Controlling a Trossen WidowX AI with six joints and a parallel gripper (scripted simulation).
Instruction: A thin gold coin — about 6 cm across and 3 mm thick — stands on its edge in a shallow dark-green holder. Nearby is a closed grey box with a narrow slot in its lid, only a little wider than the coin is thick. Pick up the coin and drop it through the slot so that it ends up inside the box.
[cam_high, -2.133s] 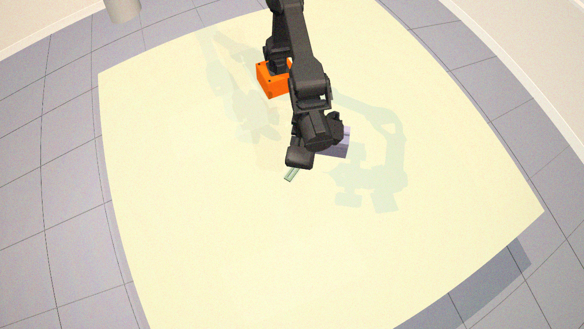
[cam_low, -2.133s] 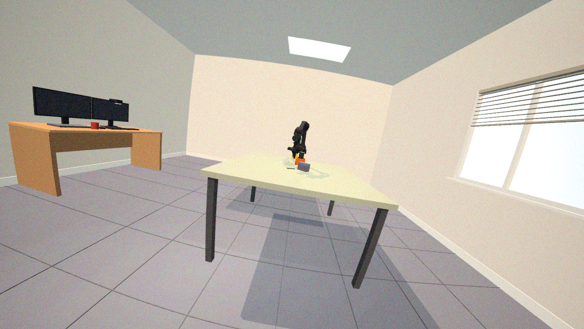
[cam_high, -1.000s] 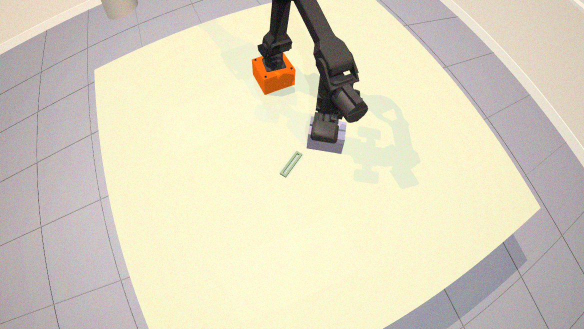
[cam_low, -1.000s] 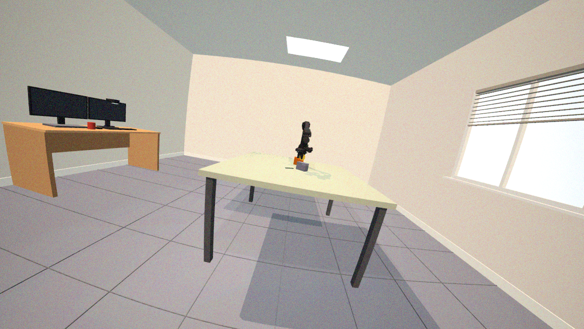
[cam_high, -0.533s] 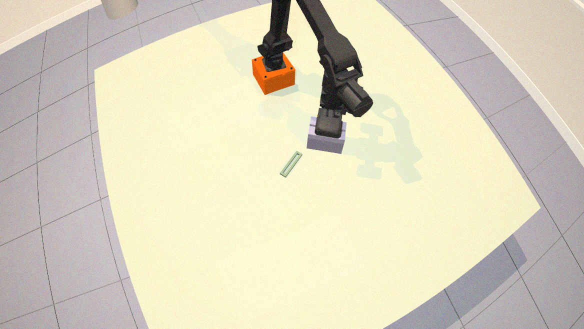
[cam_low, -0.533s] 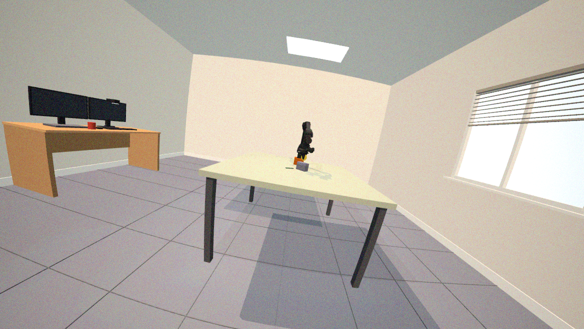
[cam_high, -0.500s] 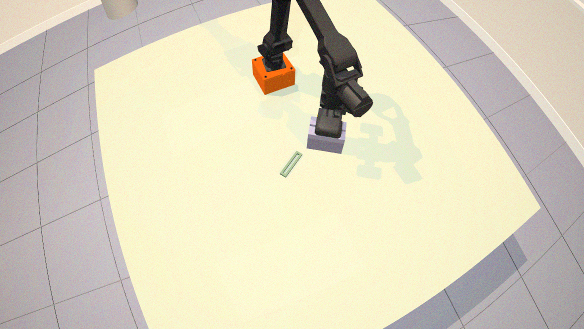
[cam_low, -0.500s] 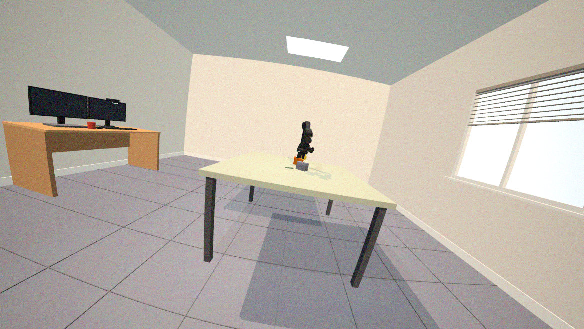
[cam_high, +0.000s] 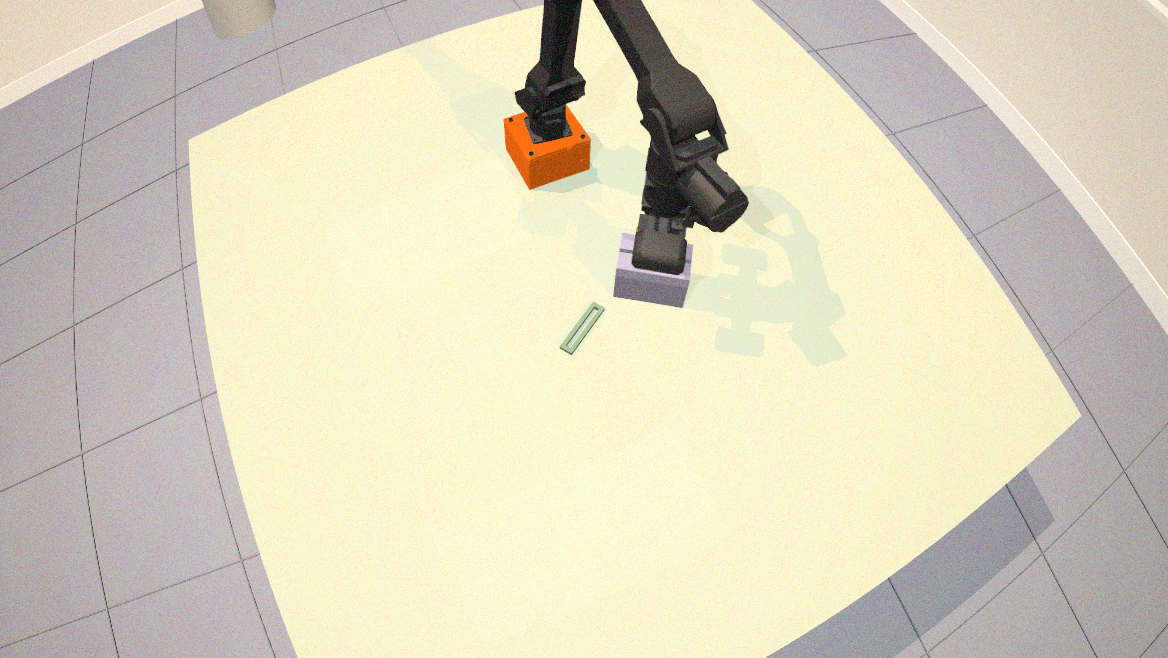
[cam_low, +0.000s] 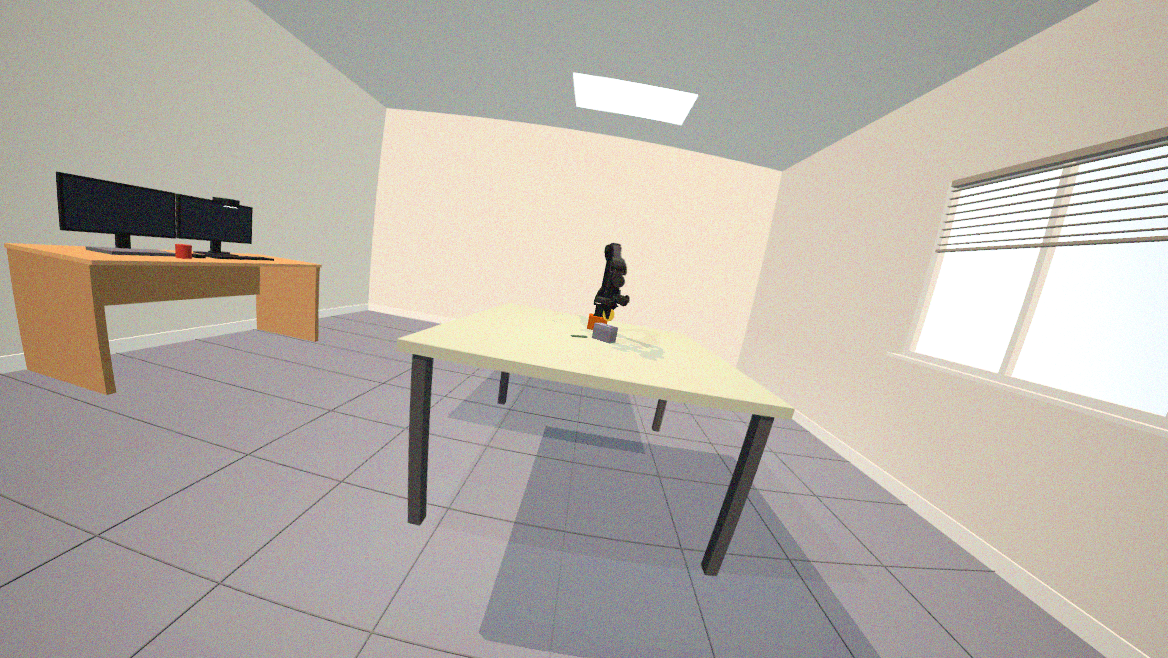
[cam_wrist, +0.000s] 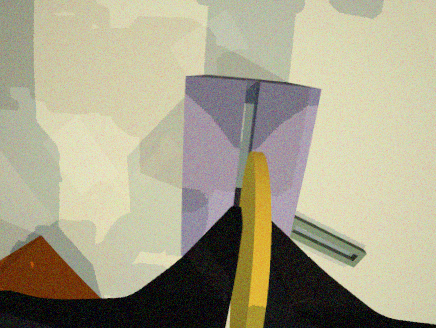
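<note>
Right now my gripper tip is 2 cm below the gold coin.
</note>
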